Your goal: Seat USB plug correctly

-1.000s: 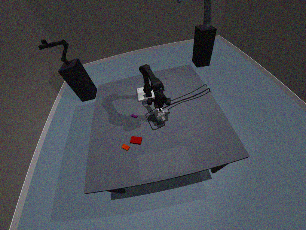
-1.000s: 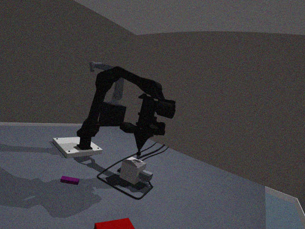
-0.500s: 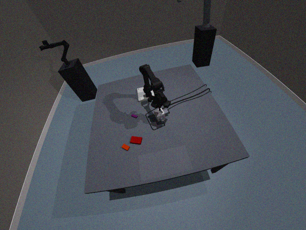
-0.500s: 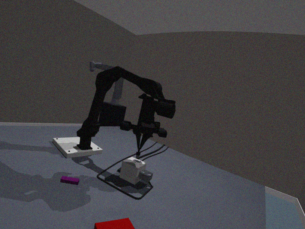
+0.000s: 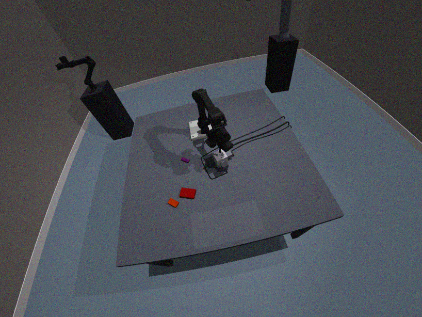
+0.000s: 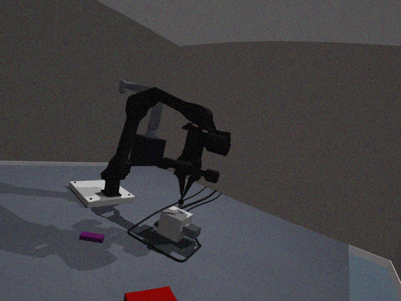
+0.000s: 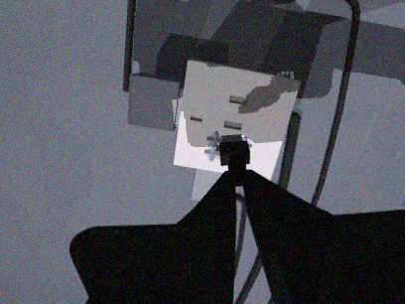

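My gripper tip is 20 mm above the dark USB plug. Also, from my gripper tip: purple piece (70 mm behind, 260 mm to the right, 130 mm below); red block (200 mm ahead, 250 mm to the right, 120 mm below); orange block (250 mm ahead, 350 mm to the right, 130 mm below).
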